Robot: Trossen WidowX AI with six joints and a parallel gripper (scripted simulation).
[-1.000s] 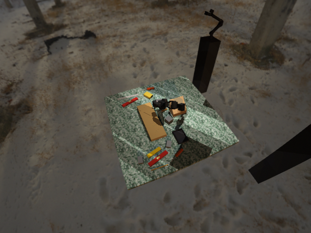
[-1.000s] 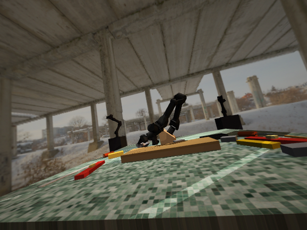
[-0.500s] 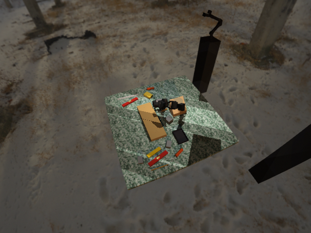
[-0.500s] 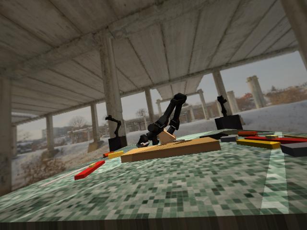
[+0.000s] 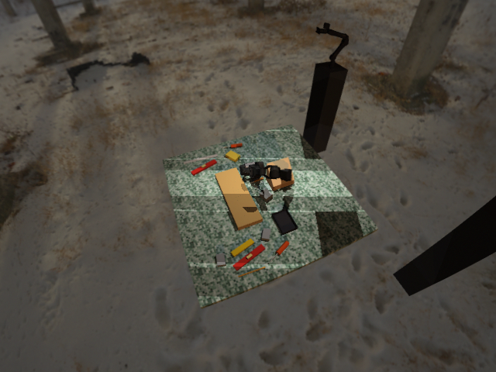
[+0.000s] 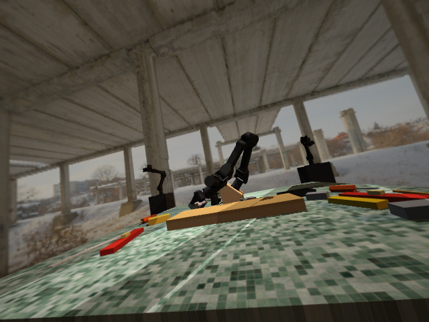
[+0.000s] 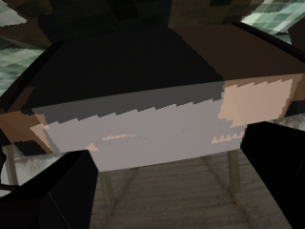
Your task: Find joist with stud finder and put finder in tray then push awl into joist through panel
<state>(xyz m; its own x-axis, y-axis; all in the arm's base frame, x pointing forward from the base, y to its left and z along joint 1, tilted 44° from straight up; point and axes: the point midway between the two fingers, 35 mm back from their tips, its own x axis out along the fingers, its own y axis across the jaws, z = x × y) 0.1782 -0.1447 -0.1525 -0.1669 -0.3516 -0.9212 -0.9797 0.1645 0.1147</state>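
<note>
My gripper tip is now 10 mm short of the stud finder and 10 mm above it. From my gripper tip the other things lie so: yellow block: 190 mm to the right, 70 mm ahead, 50 mm below; orange-handled awl: 140 mm to the left, 60 mm below, 20 mm ahead; black tray: 560 mm to the left, 50 mm below, 10 mm behind.
</note>
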